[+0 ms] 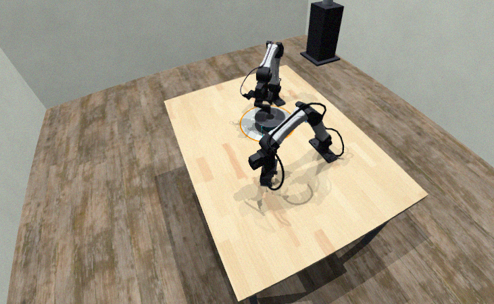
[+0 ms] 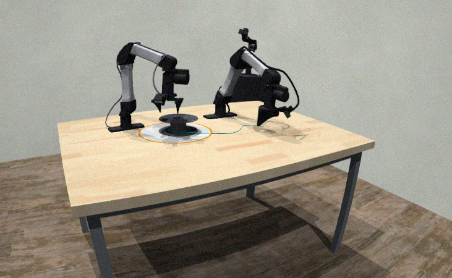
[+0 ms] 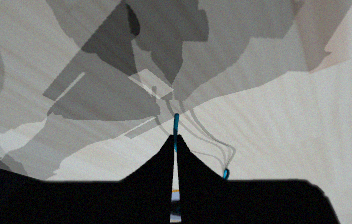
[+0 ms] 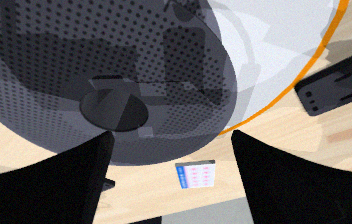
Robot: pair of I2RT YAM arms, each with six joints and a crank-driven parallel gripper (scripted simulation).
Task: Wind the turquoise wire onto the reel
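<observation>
My right gripper is now 2 cm short of the dark reel, 4 cm to the right of it and 6 cm above it. The rest, counted from my right hand: orange painted ring 3 cm ahead, 2 cm to the left, 10 cm below; then card 26 cm behind, 13 cm to the left, 9 cm below.
</observation>
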